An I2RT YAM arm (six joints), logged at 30 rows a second.
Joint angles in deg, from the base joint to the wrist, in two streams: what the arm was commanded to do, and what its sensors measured. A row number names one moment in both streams.
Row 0, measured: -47.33 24.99 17.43 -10.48 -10.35 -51.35
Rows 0 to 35, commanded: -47.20 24.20 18.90 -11.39 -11.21 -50.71; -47.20 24.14 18.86 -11.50 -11.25 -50.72; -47.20 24.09 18.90 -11.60 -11.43 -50.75; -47.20 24.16 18.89 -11.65 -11.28 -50.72; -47.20 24.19 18.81 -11.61 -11.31 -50.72; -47.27 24.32 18.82 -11.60 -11.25 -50.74; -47.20 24.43 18.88 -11.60 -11.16 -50.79; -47.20 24.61 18.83 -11.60 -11.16 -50.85; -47.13 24.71 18.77 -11.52 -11.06 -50.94; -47.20 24.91 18.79 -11.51 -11.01 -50.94; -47.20 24.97 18.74 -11.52 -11.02 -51.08; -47.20 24.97 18.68 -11.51 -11.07 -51.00; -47.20 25.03 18.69 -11.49 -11.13 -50.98; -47.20 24.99 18.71 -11.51 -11.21 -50.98; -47.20 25.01 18.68 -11.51 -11.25 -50.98; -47.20 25.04 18.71 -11.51 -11.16 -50.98; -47.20 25.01 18.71 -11.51 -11.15 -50.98; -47.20 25.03 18.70 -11.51 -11.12 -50.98; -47.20 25.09 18.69 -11.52 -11.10 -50.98; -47.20 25.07 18.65 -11.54 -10.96 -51.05; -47.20 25.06 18.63 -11.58 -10.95 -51.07; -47.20 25.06 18.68 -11.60 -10.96 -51.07; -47.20 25.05 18.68 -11.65 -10.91 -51.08; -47.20 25.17 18.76 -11.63 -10.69 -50.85; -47.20 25.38 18.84 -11.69 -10.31 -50.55; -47.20 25.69 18.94 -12.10 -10.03 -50.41; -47.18 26.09 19.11 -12.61 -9.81 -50.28; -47.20 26.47 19.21 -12.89 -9.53 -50.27; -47.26 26.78 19.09 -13.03 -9.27 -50.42; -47.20 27.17 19.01 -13.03 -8.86 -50.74; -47.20 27.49 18.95 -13.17 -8.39 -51.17; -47.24 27.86 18.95 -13.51 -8.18 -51.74; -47.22 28.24 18.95 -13.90 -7.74 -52.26; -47.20 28.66 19.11 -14.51 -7.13 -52.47; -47.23 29.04 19.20 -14.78 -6.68 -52.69; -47.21 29.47 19.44 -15.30 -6.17 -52.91
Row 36, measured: -47.33 28.84 17.47 -13.41 -7.55 -52.07
